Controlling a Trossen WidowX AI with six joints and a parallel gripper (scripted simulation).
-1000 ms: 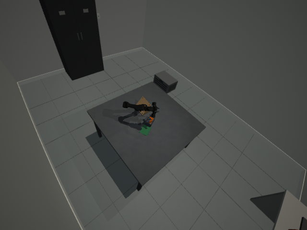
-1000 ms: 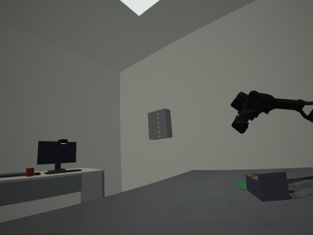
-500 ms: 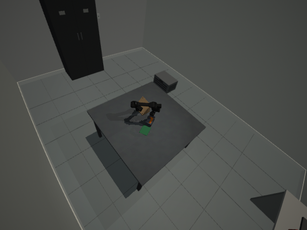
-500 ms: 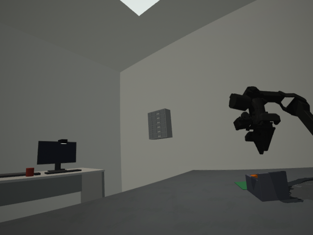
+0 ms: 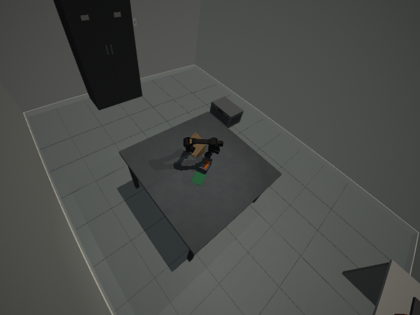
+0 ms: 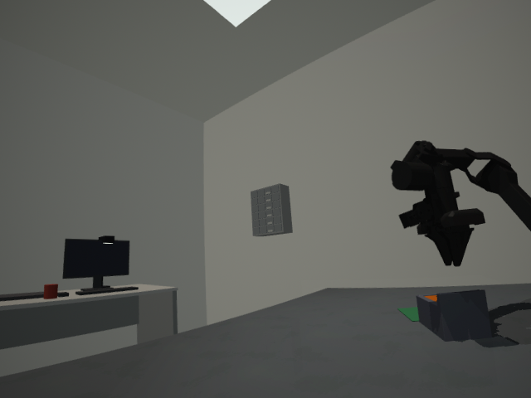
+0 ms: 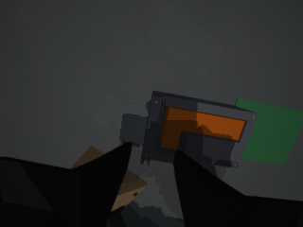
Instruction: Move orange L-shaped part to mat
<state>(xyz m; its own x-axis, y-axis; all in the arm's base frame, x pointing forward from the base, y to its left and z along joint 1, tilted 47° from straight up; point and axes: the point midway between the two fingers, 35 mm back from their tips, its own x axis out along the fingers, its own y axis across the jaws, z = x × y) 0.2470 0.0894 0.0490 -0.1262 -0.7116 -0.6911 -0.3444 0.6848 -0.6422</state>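
Now: gripper tip 90 mm above the orange L-shaped part, 60 mm to the left of it and 20 mm short of it. Round my gripper tip: green mat (210 mm to the right, 160 mm below, 70 mm ahead).
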